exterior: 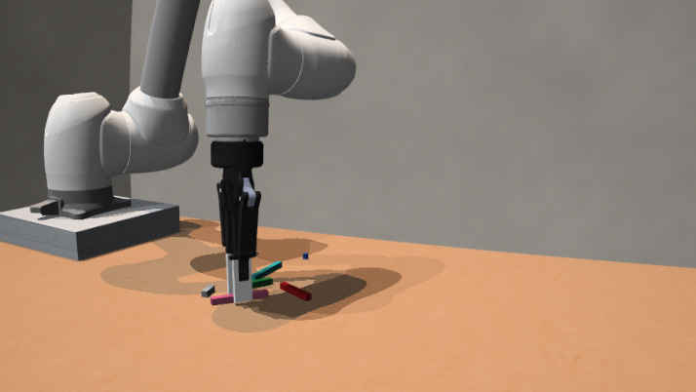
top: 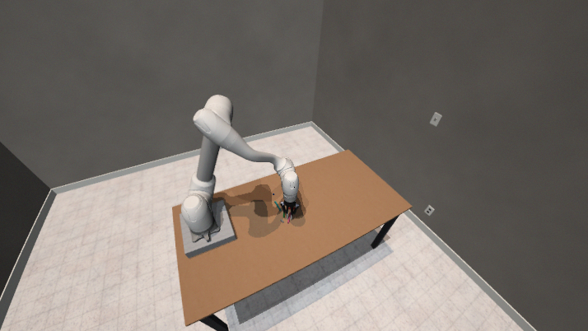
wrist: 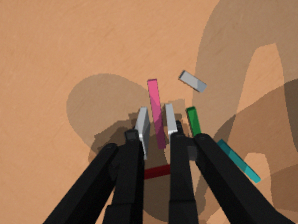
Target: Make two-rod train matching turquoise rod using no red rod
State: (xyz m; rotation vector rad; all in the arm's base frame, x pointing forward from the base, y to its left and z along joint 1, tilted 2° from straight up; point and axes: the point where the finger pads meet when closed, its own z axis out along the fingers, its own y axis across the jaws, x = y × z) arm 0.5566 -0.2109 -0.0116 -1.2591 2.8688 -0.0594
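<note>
Now: hand 30 mm above the pink rod. Also, from my hand: red rod 70 mm ahead, 60 mm to the left, 30 mm below; then grey rod 60 mm behind, 30 mm below; then green rod 10 mm behind, 60 mm to the left, 30 mm below.
</note>
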